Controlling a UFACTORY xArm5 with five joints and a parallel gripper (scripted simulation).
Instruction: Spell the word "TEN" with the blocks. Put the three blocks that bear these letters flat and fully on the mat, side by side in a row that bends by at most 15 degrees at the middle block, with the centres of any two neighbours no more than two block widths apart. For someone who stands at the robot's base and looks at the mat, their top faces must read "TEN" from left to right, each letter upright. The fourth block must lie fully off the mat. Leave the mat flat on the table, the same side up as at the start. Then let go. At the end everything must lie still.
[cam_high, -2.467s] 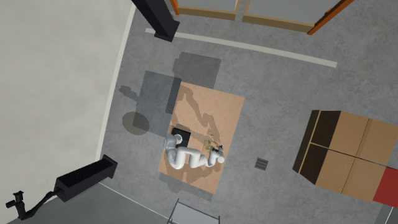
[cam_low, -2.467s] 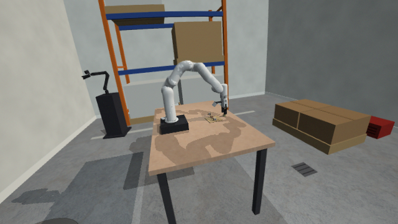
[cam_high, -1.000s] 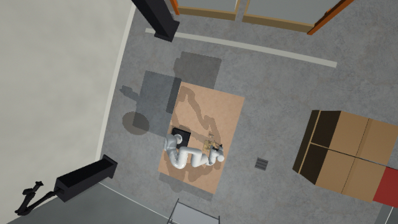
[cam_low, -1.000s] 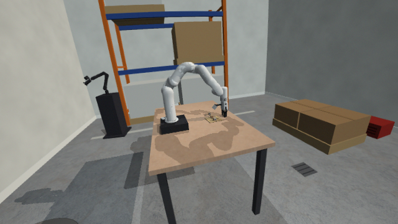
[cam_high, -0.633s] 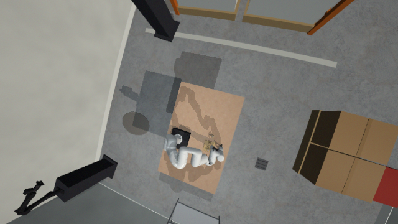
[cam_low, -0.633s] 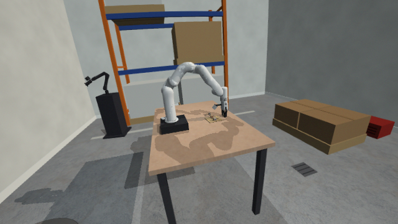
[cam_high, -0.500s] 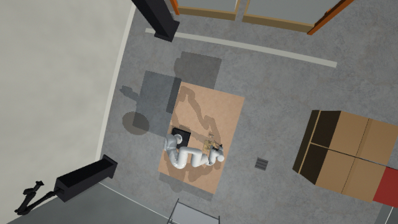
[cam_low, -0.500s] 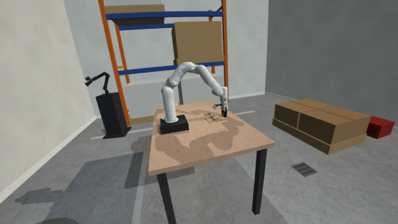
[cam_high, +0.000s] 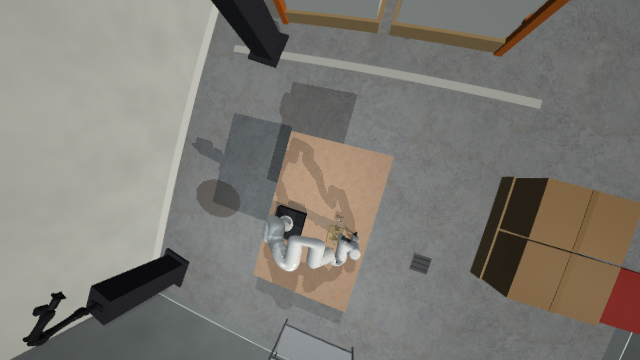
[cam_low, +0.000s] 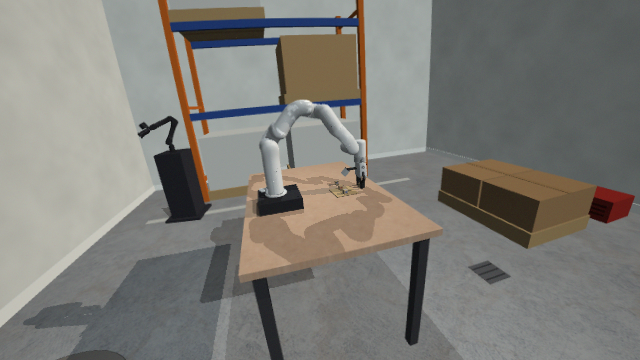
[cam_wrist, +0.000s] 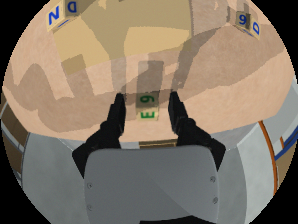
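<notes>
Now: the tan mat 120 mm behind my hand, 50 mm to the right of it and 20 mm below it.
</notes>
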